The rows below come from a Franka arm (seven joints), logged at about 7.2 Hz.
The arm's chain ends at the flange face. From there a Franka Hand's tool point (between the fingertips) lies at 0.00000 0.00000 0.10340 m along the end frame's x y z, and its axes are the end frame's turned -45 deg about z.
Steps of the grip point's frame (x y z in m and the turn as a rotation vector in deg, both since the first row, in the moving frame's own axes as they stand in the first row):
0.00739 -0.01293 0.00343 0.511 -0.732 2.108
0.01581 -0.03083 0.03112 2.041 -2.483 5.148
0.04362 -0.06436 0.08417 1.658 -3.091 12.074
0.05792 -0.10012 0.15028 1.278 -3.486 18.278
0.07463 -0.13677 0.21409 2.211 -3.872 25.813
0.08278 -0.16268 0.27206 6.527 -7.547 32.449
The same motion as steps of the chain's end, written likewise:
-0.00233 -0.01462 0.00344 -0.156 -0.879 2.108
-0.00483 -0.03328 0.03128 -0.313 -3.199 5.148
-0.00846 -0.07753 0.08436 -1.013 -3.358 12.074
-0.02342 -0.11356 0.15050 -1.561 -3.369 18.278
-0.03598 -0.14981 0.21440 -1.175 -4.301 25.813
-0.03921 -0.16985 0.27358 -0.721 -9.952 32.449

